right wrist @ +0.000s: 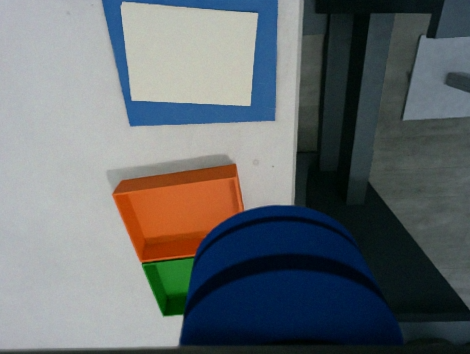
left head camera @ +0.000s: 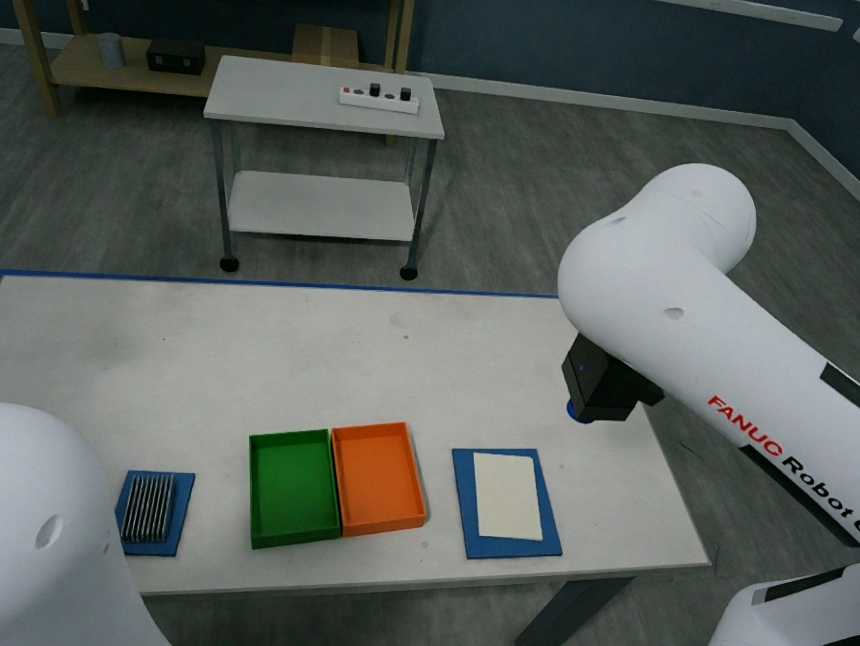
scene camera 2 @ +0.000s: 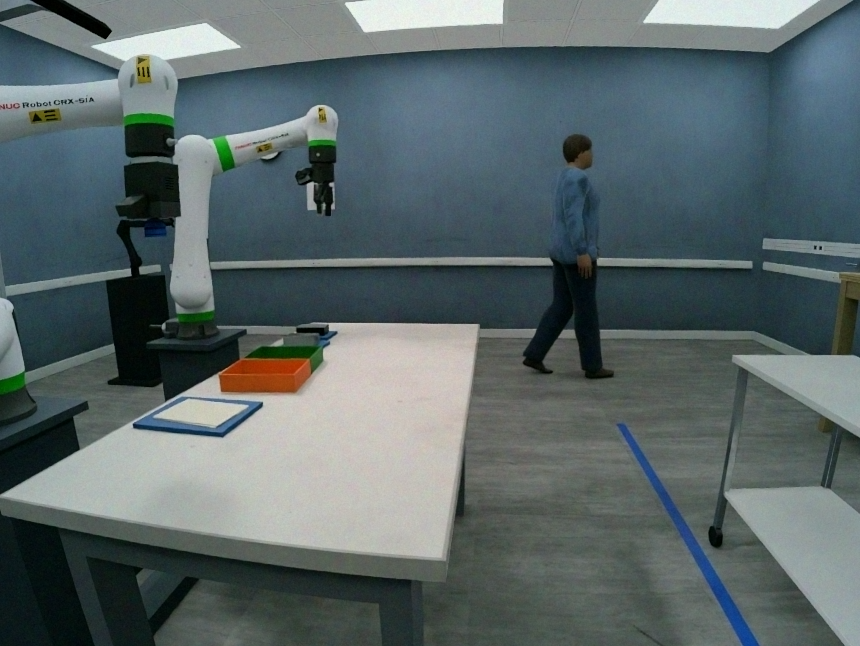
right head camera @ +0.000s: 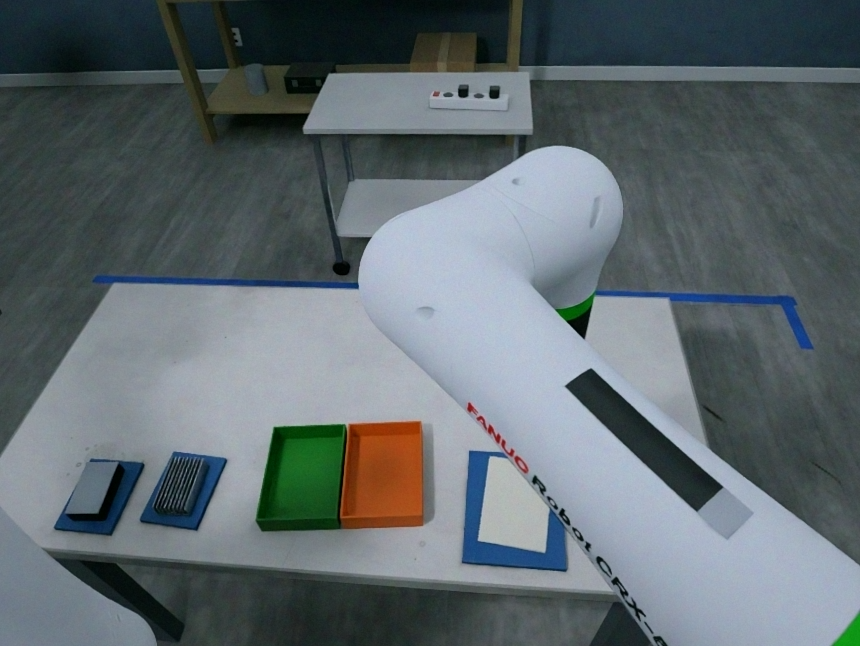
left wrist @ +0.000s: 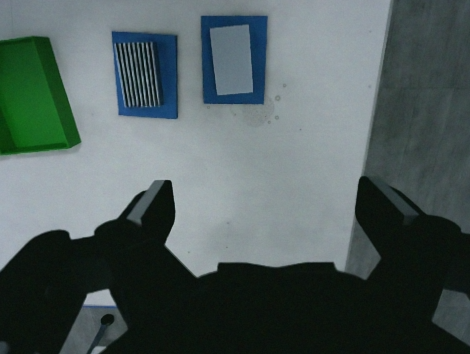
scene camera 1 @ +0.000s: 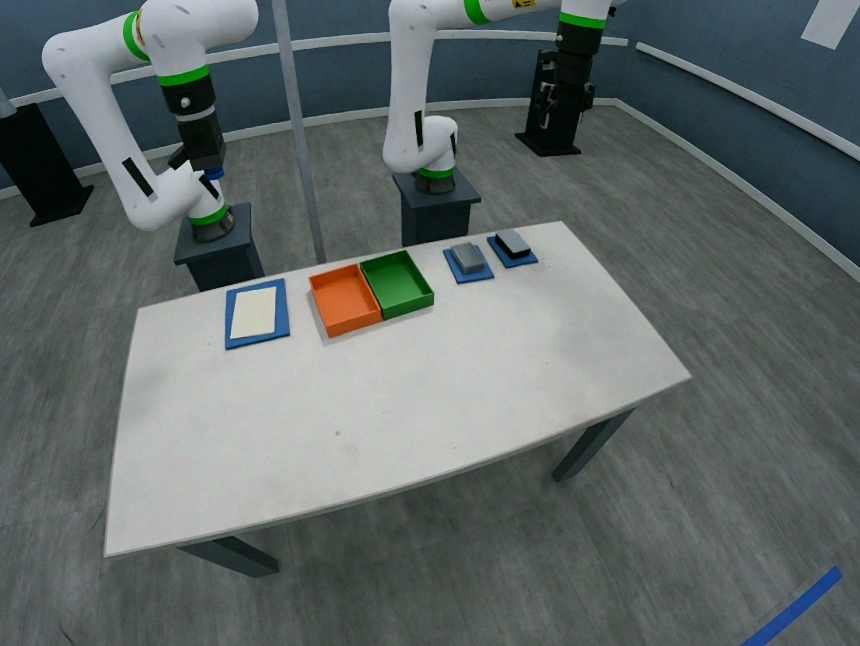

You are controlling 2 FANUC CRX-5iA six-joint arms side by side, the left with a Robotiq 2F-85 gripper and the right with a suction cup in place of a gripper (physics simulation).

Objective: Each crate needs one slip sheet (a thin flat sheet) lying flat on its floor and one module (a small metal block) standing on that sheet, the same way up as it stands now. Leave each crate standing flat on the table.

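Observation:
A green crate (left head camera: pixel 295 486) (right head camera: pixel 303 472) (scene camera 1: pixel 397 281) (left wrist: pixel 35 95) and an orange crate (left head camera: pixel 378 476) (right head camera: pixel 383 472) (scene camera 1: pixel 345 299) (right wrist: pixel 185 215) stand flat side by side, floors bare. Cream slip sheets (left head camera: pixel 507 495) (scene camera 1: pixel 253 312) (right wrist: pixel 190 55) lie flat on a blue mat; their number is unclear. A finned grey module (left head camera: pixel 147 507) (right head camera: pixel 180 485) (left wrist: pixel 137 75) and a smooth-topped module (right head camera: pixel 93 490) (scene camera 1: pixel 513 243) (left wrist: pixel 232 60) with black sides stand on blue mats. My left gripper (left wrist: pixel 265 181) (scene camera 2: pixel 323 210) is open and empty, high above the table. My right suction cup (left head camera: pixel 578 411) (scene camera 2: pixel 155 228) (right wrist: pixel 292 280) hangs high, holding nothing.
The crates stand close together near the table's robot-side edge, between the sheet mat (left head camera: pixel 464 514) and the module mats. My right arm (right head camera: pixel 472 278) covers part of the sheet mat in the right head camera. A white cart (left head camera: pixel 278 93) and a walking person (scene camera 2: pixel 575 208) are beyond the table.

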